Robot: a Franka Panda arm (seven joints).
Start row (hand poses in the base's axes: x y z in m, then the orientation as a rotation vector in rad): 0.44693, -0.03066, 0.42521, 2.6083, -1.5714, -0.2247
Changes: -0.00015, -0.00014, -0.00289, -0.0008, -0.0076, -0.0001; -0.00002, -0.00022, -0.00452, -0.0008, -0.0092, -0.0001; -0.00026, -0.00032, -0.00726, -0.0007, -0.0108, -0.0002; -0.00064, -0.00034, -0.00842, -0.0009, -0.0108, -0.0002; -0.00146, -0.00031, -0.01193, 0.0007, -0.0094, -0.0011; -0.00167, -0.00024, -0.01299, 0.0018, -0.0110, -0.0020; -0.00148, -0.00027, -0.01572, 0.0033, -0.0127, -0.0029; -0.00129, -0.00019, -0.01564, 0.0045, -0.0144, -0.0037; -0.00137, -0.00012, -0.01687, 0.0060, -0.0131, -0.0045; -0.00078, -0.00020, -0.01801, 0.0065, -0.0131, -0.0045; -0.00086, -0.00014, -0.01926, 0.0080, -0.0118, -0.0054; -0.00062, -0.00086, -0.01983, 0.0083, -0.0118, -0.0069
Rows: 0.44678, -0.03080, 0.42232, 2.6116, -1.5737, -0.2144; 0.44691, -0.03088, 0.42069, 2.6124, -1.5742, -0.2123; 0.44667, -0.03098, 0.41795, 2.6132, -1.5748, -0.2104; 0.44629, -0.03100, 0.41679, 2.6131, -1.5748, -0.2102; 0.44547, -0.03097, 0.41328, 2.6129, -1.5760, -0.2134; 0.44526, -0.03090, 0.41222, 2.6139, -1.5781, -0.2124; 0.44545, -0.03093, 0.40949, 2.6153, -1.5803, -0.2115; 0.44564, -0.03085, 0.40957, 2.6165, -1.5822, -0.2104; 0.44556, -0.03078, 0.40834, 2.6163, -1.5833, -0.2134; 0.44615, -0.03086, 0.40720, 2.6167, -1.5835, -0.2138; 0.44607, -0.03080, 0.40595, 2.6165, -1.5847, -0.2168; 0.44631, -0.03152, 0.40538, 2.6156, -1.5868, -0.2172
